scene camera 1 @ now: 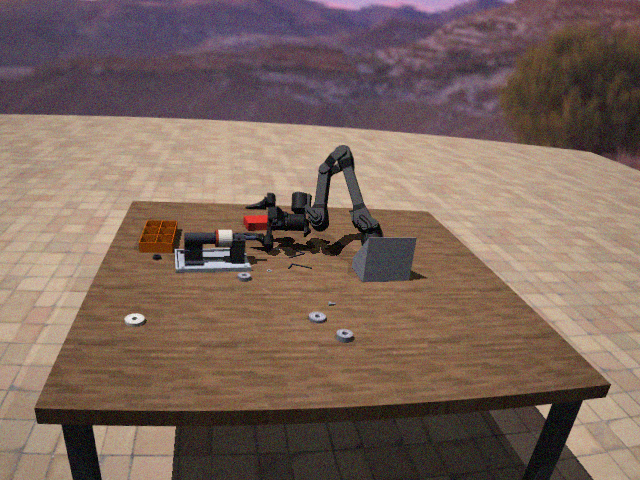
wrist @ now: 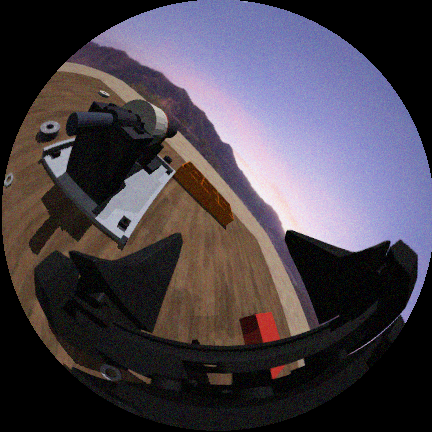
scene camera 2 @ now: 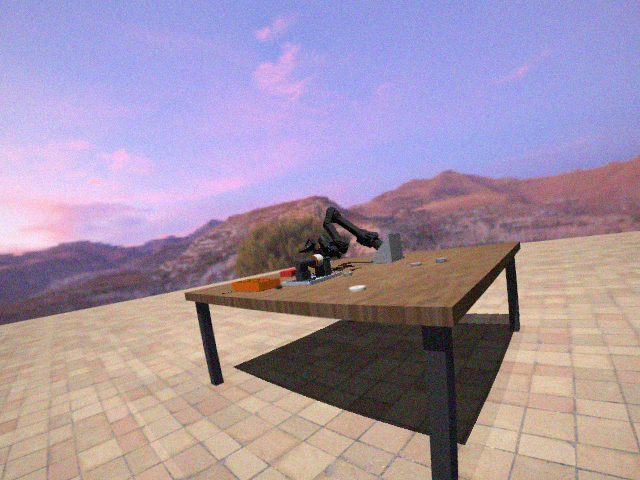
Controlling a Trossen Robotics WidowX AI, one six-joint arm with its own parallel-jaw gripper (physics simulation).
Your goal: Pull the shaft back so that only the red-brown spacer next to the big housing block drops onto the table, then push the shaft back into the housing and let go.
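Places are measured from the arm's base along level axes (x ahead, y left, z up), in metres.
Pixels of known places: gripper, fingertip midpoint: (scene camera 1: 244, 220) (wrist: 234, 236) (scene camera 2: 304, 258); arm's base, origin of the base link: (scene camera 1: 374, 250) (scene camera 2: 382, 248).
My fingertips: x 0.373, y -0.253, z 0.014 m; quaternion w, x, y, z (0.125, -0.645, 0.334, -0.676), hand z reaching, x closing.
For each thing: its top centre in the pictures, then the offset to it from my fingertips. "*": a spot on its surface instead.
- dark shaft, surface spot: (wrist: 92, 122) * dx +0.000, dy +0.130, dz -0.006 m
- red-brown spacer, middle of its top: (scene camera 1: 216, 230) dx +0.110, dy +0.133, dz +0.018 m
- orange compartment tray, middle of its top: (wrist: 210, 187) (scene camera 1: 159, 231) (scene camera 2: 254, 280) dx +0.284, dy -0.057, dz -0.053 m
- red block, middle of its top: (wrist: 273, 342) (scene camera 1: 261, 218) (scene camera 2: 292, 269) dx -0.098, dy -0.174, dz -0.058 m
The black housing fixture (scene camera 1: 193, 252) (scene camera 2: 303, 271) (wrist: 107, 160) stands on a white base (scene camera 1: 211, 267) (wrist: 137, 192). The dark shaft (scene camera 1: 208, 238) (wrist: 92, 122) runs through it, its near end sticking out in the wrist view. A cream spacer (scene camera 1: 224, 237) (scene camera 2: 318, 259) (wrist: 160, 122) sits on the shaft. The red-brown spacer (scene camera 1: 217, 237) shows as a thin band against the cream one's far side. My gripper (scene camera 1: 249, 222) (wrist: 234, 236) is wide open and empty, with the shaft end outside its fingers in the wrist view. In scene camera 1 the near finger overlaps the shaft end; contact cannot be told.
An orange compartment tray (scene camera 1: 156, 248) (scene camera 2: 255, 285) (wrist: 204, 198) stands beyond the fixture. A red block (scene camera 1: 255, 222) (scene camera 2: 287, 272) (wrist: 267, 325) lies near the gripper. A grey wedge (scene camera 1: 390, 259) (scene camera 2: 388, 250) stands near the arm's base. Several washers, small screws and hex keys lie about.
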